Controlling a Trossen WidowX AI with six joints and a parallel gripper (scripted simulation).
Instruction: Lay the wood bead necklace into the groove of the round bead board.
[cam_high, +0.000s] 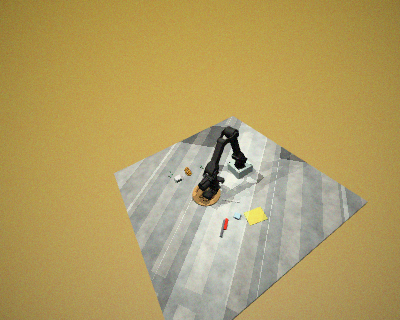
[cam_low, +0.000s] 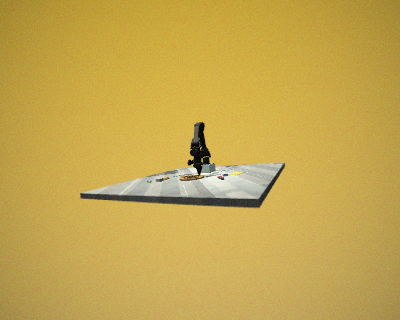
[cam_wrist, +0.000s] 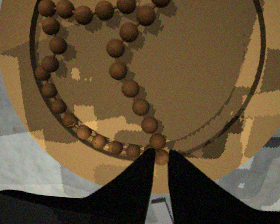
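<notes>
Now: gripper tip 50 mm short of the round bead board, 40 mm to the left of it and 10 mm above it. Also, from my gripper tip: thin grey stick (80 mm to the left, 80 mm behind, 20 mm below); red-handled tool (230 mm to the left, 50 mm ahead, 10 mm below); small blue block (200 mm to the left, 60 mm behind, 10 mm below).
</notes>
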